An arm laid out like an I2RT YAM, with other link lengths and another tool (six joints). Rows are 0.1 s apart.
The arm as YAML. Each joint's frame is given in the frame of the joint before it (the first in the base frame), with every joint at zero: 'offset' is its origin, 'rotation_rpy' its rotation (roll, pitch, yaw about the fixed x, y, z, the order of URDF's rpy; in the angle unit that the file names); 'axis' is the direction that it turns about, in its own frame. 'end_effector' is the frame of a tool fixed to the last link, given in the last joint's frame.
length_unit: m
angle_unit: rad
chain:
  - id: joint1
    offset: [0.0, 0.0, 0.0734]
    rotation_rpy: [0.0, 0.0, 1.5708]
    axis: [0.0, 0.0, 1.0]
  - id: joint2
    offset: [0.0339, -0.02, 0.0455]
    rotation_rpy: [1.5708, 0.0, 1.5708]
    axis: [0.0, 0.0, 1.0]
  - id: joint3
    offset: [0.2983, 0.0, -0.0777]
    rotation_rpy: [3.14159, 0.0, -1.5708]
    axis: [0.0, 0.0, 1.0]
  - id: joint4
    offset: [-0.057, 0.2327, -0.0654]
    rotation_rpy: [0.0, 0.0, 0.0]
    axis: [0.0, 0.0, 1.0]
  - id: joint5
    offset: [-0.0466, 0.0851, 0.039]
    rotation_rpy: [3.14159, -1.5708, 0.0]
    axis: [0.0, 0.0, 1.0]
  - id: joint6
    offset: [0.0, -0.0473, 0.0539]
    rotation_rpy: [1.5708, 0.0, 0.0]
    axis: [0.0, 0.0, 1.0]
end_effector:
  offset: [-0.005, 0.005, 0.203]
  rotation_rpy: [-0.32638, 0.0, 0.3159]
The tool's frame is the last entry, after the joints.
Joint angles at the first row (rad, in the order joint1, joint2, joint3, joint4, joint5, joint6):
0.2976, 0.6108, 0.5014, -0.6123, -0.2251, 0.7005
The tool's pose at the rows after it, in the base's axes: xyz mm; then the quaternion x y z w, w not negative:
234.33 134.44 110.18 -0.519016 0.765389 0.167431 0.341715
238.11 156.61 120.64 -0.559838 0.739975 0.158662 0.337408
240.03 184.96 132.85 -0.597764 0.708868 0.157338 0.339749
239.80 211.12 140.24 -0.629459 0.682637 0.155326 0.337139
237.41 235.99 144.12 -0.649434 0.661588 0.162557 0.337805
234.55 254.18 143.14 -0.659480 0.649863 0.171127 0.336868
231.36 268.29 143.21 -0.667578 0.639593 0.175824 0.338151
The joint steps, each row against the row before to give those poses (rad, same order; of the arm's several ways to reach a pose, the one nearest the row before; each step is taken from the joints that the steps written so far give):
0.1051, 0.0510, 0.0424, 0.0218, 0.0552, -0.0211
0.1138, 0.0605, 0.0413, 0.0302, 0.0537, -0.0180
0.1073, 0.0602, 0.0359, 0.0467, 0.0349, -0.0144
0.0928, 0.0642, 0.0340, 0.0381, 0.0330, -0.0141
0.0703, 0.0540, 0.0150, 0.0506, 0.0127, 0.0028
0.0482, 0.0423, 0.0011, 0.0460, 0.0073, 0.0129
0.0420, 0.0281, -0.0004, 0.0365, 0.0121, 0.0091

